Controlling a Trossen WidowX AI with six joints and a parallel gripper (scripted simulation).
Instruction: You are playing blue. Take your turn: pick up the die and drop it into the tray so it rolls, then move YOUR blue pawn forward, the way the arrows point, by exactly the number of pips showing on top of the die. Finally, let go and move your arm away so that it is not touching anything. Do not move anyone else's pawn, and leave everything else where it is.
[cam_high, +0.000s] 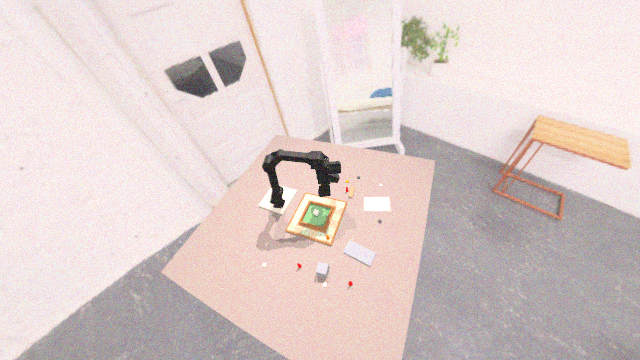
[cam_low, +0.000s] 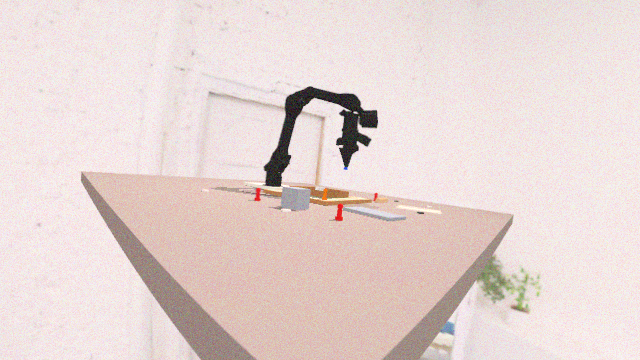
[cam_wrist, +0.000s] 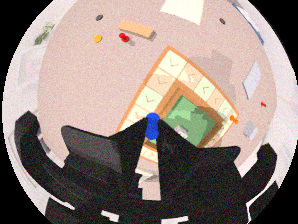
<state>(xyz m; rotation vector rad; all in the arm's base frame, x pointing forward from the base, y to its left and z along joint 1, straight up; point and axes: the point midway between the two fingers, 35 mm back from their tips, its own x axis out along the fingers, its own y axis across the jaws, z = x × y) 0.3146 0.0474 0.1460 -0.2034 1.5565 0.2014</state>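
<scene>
The white die is 6 cm behind my gripper tip, 9 cm to the right of it and 10 cm below it. The rest, counted from my gripper tip: blue pawn 1 cm above; then green tray 5 cm behind, 10 cm to the right, 12 cm below; then orange pawn 4 cm ahead, 23 cm to the right, 10 cm below.
</scene>
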